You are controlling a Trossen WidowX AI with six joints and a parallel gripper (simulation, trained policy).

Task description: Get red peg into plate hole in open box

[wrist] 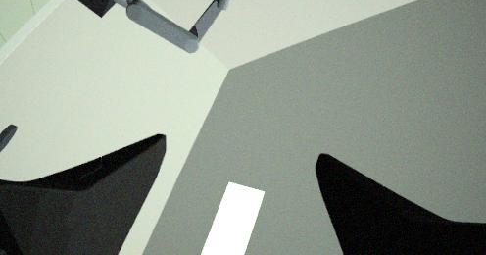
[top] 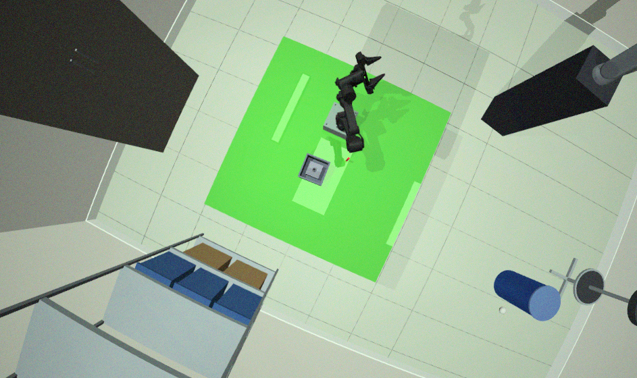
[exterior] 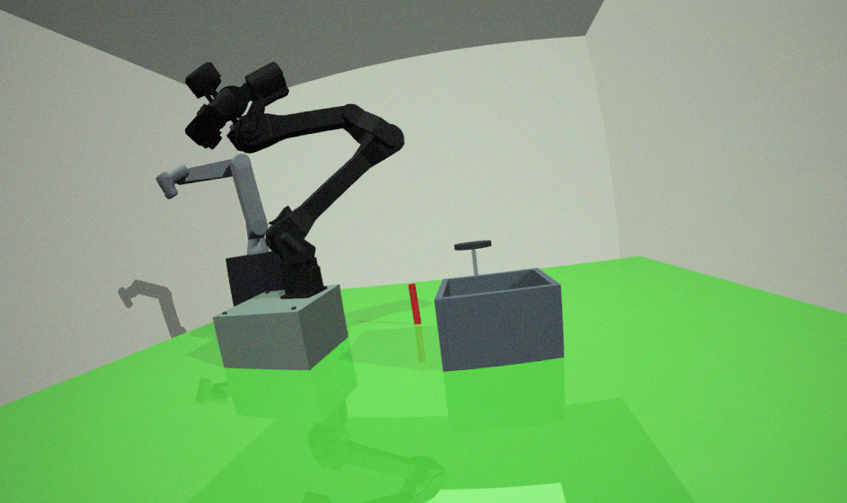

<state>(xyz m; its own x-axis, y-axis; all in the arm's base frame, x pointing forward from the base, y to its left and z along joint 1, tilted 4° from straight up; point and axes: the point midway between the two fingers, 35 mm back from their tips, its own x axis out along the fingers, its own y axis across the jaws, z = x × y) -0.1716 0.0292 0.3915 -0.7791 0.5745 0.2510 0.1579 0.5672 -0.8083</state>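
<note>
Now: gripper tip 35 cm short of the red peg, 12 cm to the right of it and 46 cm above it. Also, from my gripper tip: dark grey box 53 cm ahead, 2 cm to the right, 47 cm below; then plate 53 cm ahead, 2 cm to the right, 45 cm below.
</note>
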